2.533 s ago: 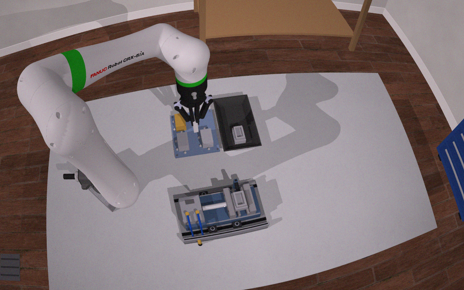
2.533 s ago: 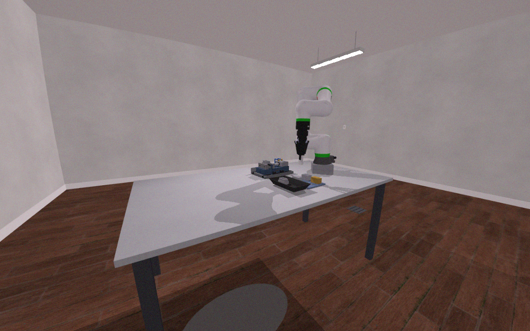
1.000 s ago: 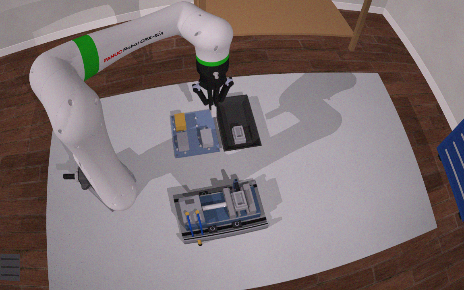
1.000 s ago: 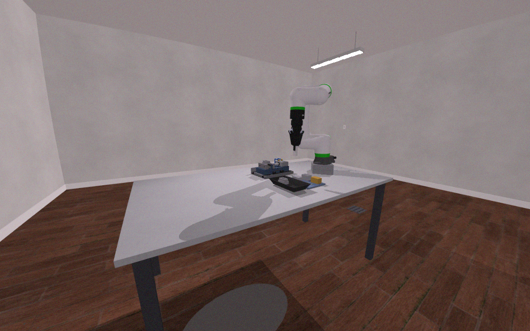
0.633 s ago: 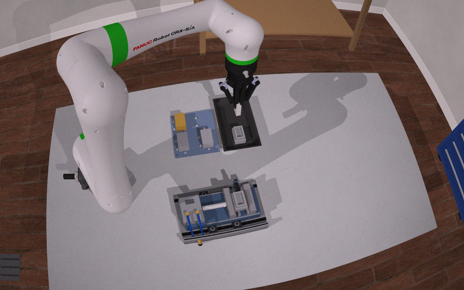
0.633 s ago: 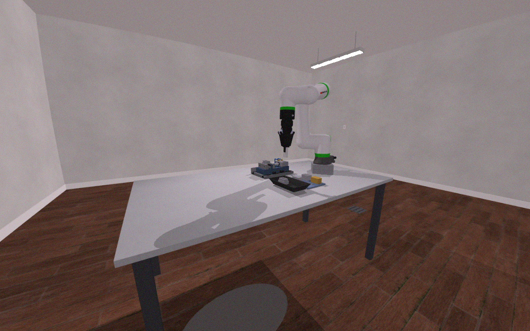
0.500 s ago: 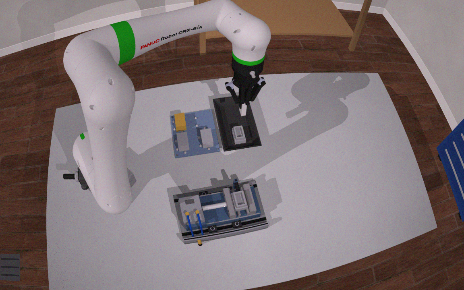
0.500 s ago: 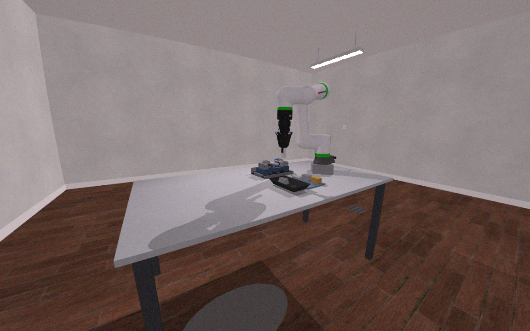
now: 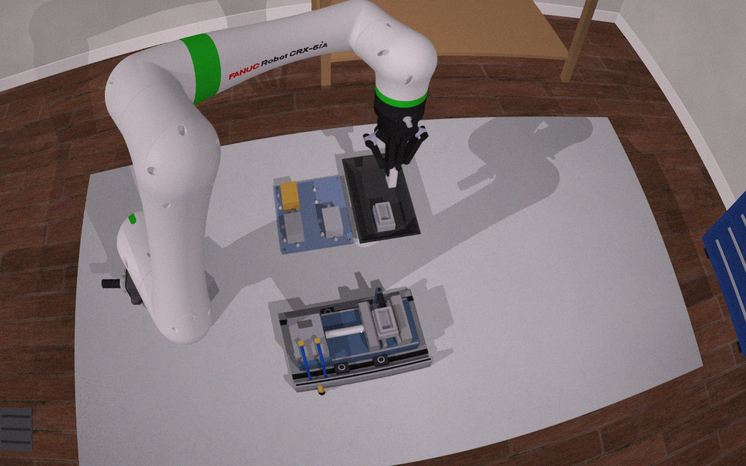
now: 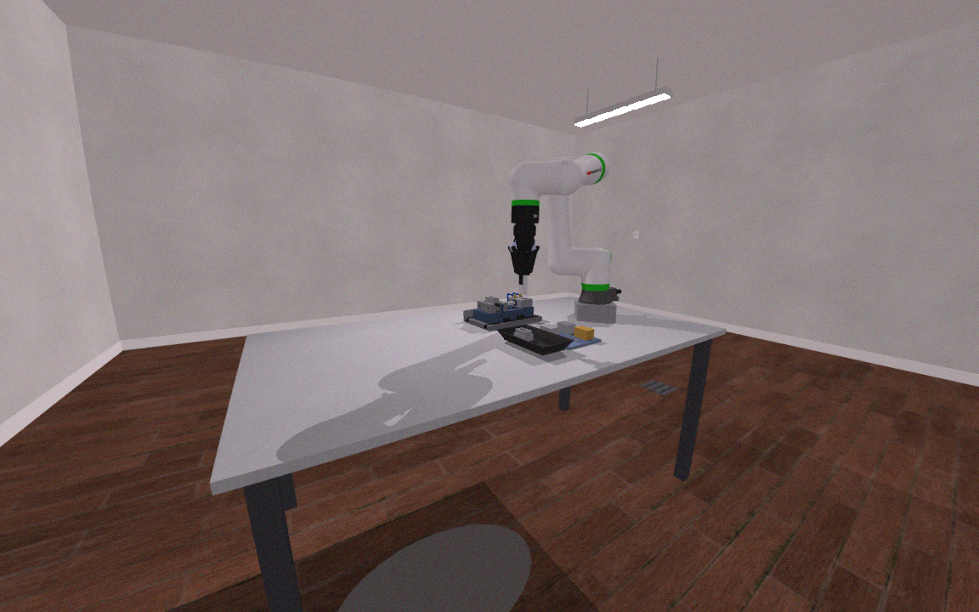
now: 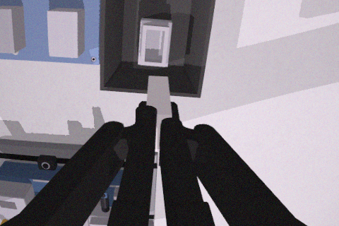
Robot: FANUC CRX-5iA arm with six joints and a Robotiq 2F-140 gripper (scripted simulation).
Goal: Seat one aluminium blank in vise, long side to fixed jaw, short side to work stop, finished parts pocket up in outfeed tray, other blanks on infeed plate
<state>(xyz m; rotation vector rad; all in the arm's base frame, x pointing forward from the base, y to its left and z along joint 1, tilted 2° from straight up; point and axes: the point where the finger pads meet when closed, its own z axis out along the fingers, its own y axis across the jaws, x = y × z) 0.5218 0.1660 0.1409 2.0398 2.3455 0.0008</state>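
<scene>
The dark work stop rod is 4 cm behind my hand, 23 cm to the right of it and 12 cm below it. Round my hand: fixed jaw 27 cm to the right, 13 cm below; then blue infeed plate 17 cm behind, 4 cm to the left, 20 cm below; then brass blank 22 cm behind, 8 cm to the left, 18 cm below.
</scene>
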